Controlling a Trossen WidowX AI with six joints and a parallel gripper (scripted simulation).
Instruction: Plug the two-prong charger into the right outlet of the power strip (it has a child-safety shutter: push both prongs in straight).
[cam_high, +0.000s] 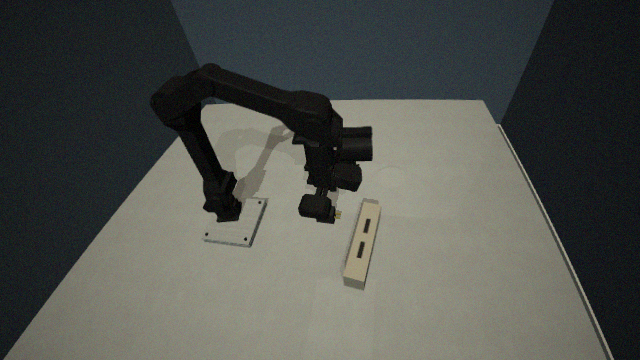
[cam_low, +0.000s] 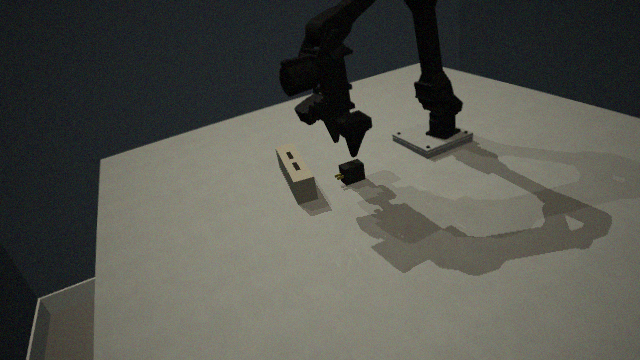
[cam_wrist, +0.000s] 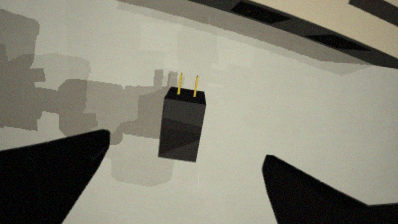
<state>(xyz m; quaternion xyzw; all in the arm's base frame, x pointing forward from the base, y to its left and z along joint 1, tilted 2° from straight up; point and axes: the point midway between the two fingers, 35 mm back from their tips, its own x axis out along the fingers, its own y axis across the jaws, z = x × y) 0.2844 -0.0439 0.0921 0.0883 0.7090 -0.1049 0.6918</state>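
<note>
The dark two-prong charger lies 1 cm ahead of my gripper tip and 6 cm below it.
</note>
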